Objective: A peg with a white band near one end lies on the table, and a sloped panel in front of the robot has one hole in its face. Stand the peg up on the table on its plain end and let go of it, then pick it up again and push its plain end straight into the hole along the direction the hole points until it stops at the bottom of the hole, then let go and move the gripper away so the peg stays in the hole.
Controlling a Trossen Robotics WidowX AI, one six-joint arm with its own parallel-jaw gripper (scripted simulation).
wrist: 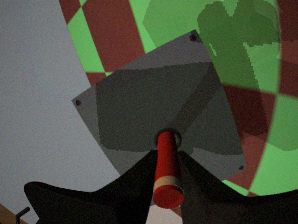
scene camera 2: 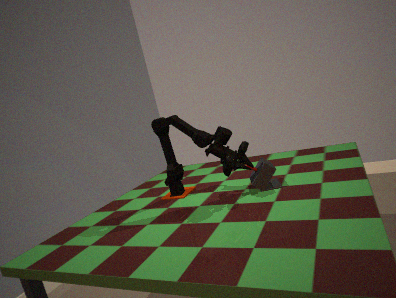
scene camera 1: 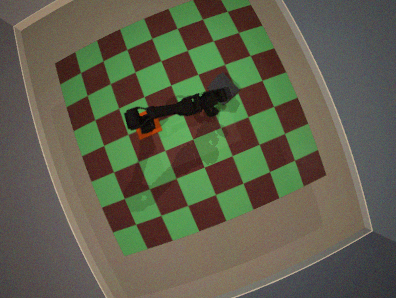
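Observation:
You'd find a red peg in the pictures, along with a grey sloped panel and my own gripper.

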